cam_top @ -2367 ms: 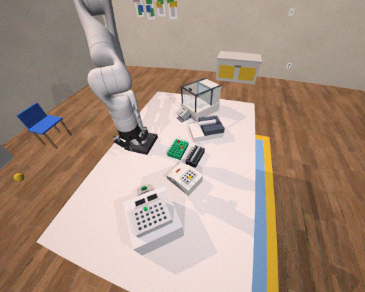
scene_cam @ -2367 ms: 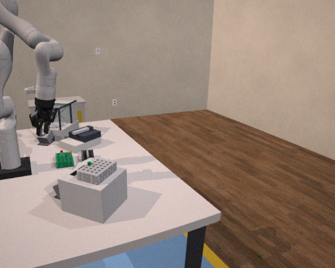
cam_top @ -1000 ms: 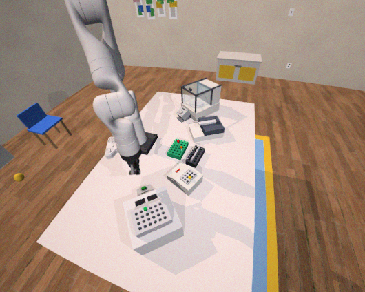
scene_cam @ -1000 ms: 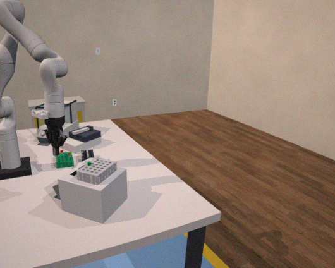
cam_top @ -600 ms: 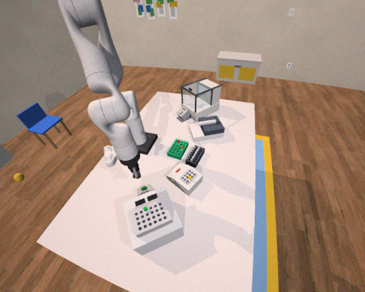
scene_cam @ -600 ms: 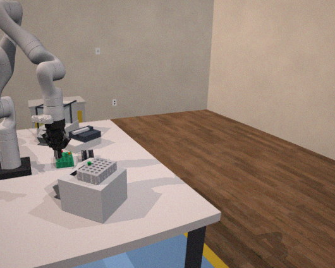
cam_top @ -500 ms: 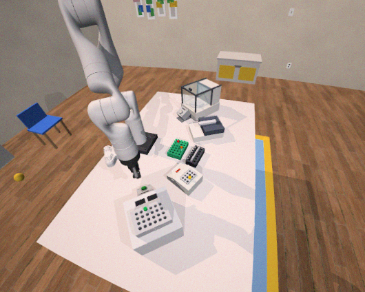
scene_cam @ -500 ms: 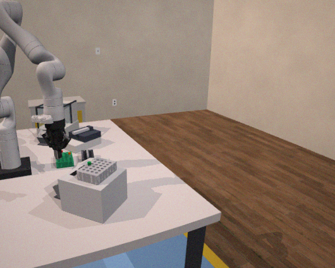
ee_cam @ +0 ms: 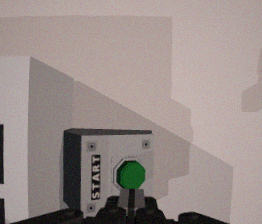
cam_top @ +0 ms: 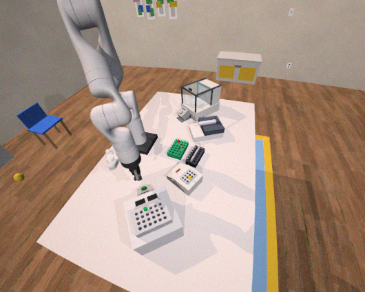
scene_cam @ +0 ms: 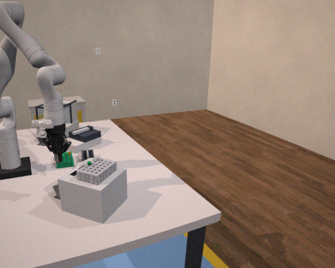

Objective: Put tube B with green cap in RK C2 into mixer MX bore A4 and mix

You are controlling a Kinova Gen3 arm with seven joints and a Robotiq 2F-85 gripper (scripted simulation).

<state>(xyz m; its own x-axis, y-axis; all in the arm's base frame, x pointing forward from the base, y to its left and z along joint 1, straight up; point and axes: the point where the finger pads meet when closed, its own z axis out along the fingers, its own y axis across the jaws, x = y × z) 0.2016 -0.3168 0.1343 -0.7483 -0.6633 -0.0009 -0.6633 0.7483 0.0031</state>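
My gripper is now 9 cm above the green start key. Round my hand: tube rack: 6 cm ahead, 32 cm to the left, 15 cm below; then dry block: 16 cm ahead, 13 cm to the left, 13 cm below; then grey shaking block: 12 cm ahead, 13 cm to the right, 1 cm below.
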